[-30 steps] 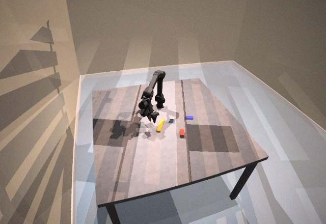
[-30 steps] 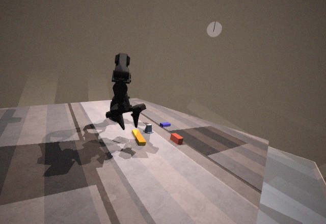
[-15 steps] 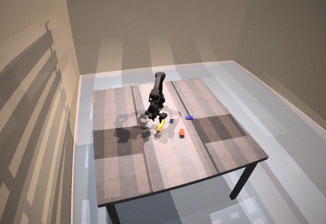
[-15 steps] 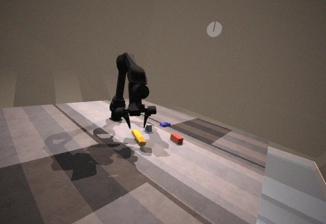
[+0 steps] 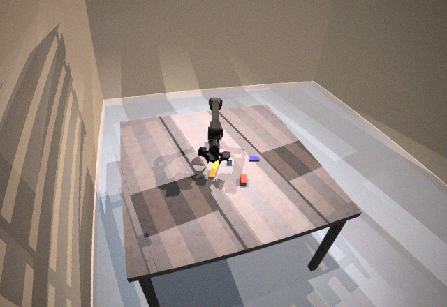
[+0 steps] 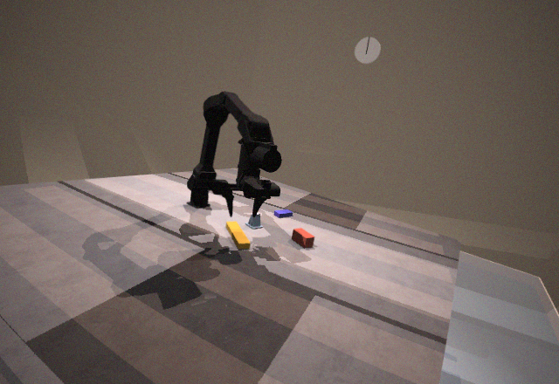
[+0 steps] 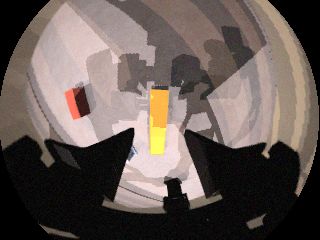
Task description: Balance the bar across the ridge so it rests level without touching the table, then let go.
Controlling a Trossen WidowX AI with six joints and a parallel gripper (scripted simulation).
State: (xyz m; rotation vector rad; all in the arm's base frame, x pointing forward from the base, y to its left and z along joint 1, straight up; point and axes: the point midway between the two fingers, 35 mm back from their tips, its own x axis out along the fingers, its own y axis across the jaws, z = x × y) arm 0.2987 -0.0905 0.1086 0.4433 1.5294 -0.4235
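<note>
Right now the yellow bar is 70 mm below my gripper tip, 20 mm behind it and 10 mm to the left of it. Round my gripper tip: blue flat block (300 mm to the left, 70 mm below, 50 mm behind); then red block (150 mm to the left, 120 mm ahead, 60 mm below).
</note>
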